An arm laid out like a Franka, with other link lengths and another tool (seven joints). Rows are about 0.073 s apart.
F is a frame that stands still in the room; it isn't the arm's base.
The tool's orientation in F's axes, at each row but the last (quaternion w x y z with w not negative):
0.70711, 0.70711, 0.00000, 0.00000
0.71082, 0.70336, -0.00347, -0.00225
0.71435, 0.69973, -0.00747, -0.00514
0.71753, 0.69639, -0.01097, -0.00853
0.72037, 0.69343, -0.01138, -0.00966
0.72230, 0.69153, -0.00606, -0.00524
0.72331, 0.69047, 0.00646, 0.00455
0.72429, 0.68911, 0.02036, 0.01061
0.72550, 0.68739, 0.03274, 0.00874
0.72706, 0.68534, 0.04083, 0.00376
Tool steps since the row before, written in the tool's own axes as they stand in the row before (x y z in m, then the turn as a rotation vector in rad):
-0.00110, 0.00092, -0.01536, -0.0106, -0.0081, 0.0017
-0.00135, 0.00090, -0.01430, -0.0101, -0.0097, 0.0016
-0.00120, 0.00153, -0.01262, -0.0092, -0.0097, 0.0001
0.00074, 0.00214, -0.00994, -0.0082, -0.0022, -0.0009
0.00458, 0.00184, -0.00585, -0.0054, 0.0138, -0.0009
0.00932, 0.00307, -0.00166, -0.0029, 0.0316, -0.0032
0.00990, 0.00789, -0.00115, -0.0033, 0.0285, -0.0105
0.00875, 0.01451, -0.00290, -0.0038, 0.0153, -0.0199
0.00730, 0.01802, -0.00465, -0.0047, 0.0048, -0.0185
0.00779, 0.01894, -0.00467, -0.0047, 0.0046, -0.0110
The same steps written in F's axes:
-0.00110, 0.01536, 0.00092, -0.0106, -0.0017, -0.0081
-0.00124, 0.01432, 0.00075, -0.0101, -0.0016, -0.0097
-0.00098, 0.01267, 0.00126, -0.0092, -0.0001, -0.0097
0.00101, 0.00998, 0.00185, -0.0082, 0.0011, -0.0023
0.00475, 0.00578, 0.00163, -0.0054, 0.0016, 0.0137
0.00934, 0.00164, 0.00301, -0.0029, 0.0046, 0.0314
0.00990, 0.00167, 0.00780, -0.0034, 0.0118, 0.0280
0.00880, 0.00400, 0.01422, -0.0045, 0.0205, 0.0144
0.00759, 0.00604, 0.01748, -0.0056, 0.0184, 0.0040
0.00842, 0.00628, 0.01819, -0.0052, 0.0109, 0.0042

